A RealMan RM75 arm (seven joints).
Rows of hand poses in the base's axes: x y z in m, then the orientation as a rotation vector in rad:
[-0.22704, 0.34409, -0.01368, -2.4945, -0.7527, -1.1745]
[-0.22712, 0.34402, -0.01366, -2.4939, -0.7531, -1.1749]
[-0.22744, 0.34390, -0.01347, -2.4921, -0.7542, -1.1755]
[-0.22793, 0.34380, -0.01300, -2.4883, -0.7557, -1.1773]
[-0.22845, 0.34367, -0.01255, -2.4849, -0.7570, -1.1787]
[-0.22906, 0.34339, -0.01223, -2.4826, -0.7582, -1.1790]
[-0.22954, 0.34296, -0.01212, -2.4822, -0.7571, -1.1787]
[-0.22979, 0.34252, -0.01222, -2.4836, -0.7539, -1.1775]
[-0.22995, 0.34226, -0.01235, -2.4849, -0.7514, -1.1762]
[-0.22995, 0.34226, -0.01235, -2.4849, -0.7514, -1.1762]
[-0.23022, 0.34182, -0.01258, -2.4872, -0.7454, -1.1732]
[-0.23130, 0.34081, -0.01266, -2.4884, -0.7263, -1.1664]
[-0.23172, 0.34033, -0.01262, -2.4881, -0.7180, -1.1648]
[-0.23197, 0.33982, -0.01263, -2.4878, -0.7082, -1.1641]
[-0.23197, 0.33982, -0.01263, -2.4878, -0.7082, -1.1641]
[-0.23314, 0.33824, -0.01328, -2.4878, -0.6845, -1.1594]
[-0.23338, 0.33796, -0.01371, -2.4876, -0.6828, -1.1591]
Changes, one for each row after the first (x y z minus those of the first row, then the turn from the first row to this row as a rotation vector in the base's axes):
[-0.00008, -0.00007, 0.00002, 0.0002, -0.0004, 0.0004]
[-0.00040, -0.00019, 0.00021, 0.0010, -0.0011, 0.0017]
[-0.00089, -0.00029, 0.00068, 0.0030, -0.0029, 0.0039]
[-0.00141, -0.00042, 0.00113, 0.0048, -0.0043, 0.0059]
[-0.00202, -0.00070, 0.00145, 0.0060, -0.0049, 0.0076]
[-0.00250, -0.00113, 0.00156, 0.0069, -0.0046, 0.0074]
[-0.00275, -0.00157, 0.00146, 0.0075, -0.0031, 0.0053]
[-0.00291, -0.00183, 0.00133, 0.0079, -0.0017, 0.0038]
[-0.00291, -0.00183, 0.00133, 0.0079, -0.0017, 0.0038]
[-0.00318, -0.00227, 0.00110, 0.0095, 0.0015, 0.0003]
[-0.00426, -0.00328, 0.00102, 0.0188, 0.0094, -0.0082]
[-0.00468, -0.00376, 0.00106, 0.0233, 0.0118, -0.0119]
[-0.00493, -0.00427, 0.00105, 0.0283, 0.0139, -0.0166]
[-0.00493, -0.00427, 0.00105, 0.0283, 0.0139, -0.0166]
[-0.00610, -0.00585, 0.00040, 0.0403, 0.0209, -0.0276]
[-0.00634, -0.00613, -0.00003, 0.0414, 0.0214, -0.0283]

